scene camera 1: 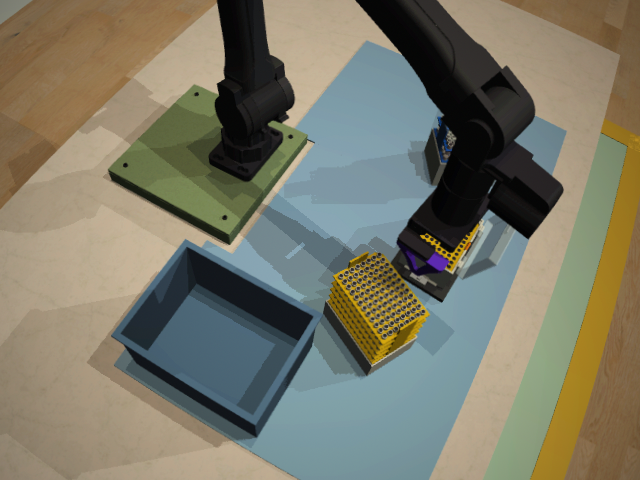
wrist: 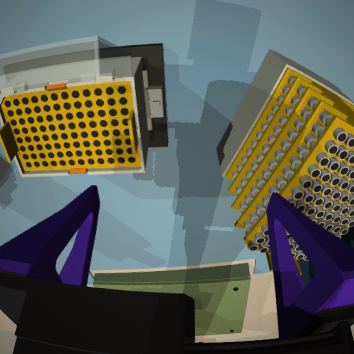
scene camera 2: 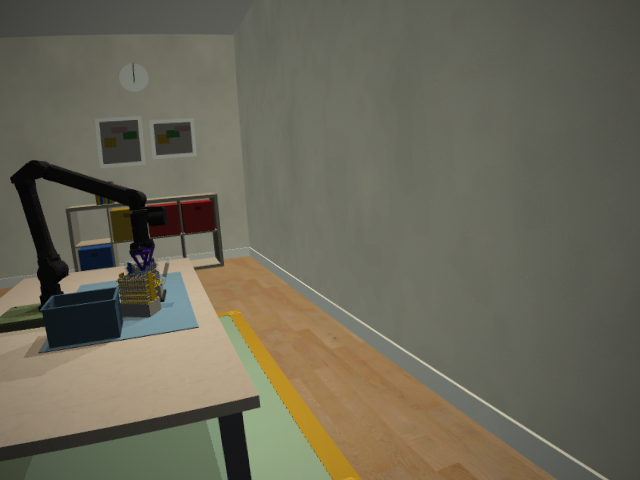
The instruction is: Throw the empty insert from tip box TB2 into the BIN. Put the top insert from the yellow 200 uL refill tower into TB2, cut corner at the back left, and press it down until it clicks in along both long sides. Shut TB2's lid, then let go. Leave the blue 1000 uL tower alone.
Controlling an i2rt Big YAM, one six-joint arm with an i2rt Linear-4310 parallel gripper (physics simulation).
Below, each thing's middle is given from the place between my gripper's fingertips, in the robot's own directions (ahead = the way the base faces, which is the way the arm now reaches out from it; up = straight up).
My gripper is now 7 cm short of the clear lid (scene camera 1: pixel 491 241), 9 cm to the right of it and 3 cm above it. From my hand the other things lie so: blue bin (scene camera 1: pixel 231 342): 20 cm behind, 24 cm to the right, 8 cm below.
